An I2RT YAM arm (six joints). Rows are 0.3 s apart.
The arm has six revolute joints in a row. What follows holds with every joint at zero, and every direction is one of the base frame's.
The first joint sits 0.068 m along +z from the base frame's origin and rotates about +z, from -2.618 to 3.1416 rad.
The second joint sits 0.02 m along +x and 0.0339 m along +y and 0.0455 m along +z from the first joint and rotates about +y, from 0 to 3.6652 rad.
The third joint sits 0.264 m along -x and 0.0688 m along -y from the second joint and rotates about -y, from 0 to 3.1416 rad.
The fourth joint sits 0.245 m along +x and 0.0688 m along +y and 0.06 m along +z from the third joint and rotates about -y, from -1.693 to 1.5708 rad.
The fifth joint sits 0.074 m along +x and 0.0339 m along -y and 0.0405 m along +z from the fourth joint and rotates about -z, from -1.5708 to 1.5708 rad.
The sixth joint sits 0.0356 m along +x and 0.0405 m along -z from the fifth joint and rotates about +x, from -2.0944 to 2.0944 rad.
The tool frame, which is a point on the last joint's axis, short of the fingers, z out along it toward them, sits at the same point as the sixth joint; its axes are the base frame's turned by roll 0, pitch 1.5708 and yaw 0 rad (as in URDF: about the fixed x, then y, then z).
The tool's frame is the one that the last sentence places.
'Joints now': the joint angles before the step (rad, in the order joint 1, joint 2, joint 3, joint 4, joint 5, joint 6). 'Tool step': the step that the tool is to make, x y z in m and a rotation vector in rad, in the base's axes. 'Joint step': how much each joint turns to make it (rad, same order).
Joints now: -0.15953 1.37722 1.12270 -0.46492 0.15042 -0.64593
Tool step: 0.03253 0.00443 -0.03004 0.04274 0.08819 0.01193
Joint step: 0.02750 0.15522 0.04773 0.00932 -0.00930 0.03233
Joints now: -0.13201 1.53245 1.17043 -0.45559 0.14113 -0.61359
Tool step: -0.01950 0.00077 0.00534 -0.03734 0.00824 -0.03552
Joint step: 0.00009 -0.07488 -0.04755 -0.03059 0.05215 0.00000
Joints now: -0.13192 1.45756 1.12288 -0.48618 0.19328 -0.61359
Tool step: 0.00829 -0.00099 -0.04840 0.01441 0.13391 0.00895
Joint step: 0.00001 0.10203 -0.06296 0.03211 -0.00306 -0.00920
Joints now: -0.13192 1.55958 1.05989 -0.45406 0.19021 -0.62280
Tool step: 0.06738 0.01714 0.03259 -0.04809 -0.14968 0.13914
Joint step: 0.06442 0.17383 0.27268 0.06903 -0.02310 -0.07963
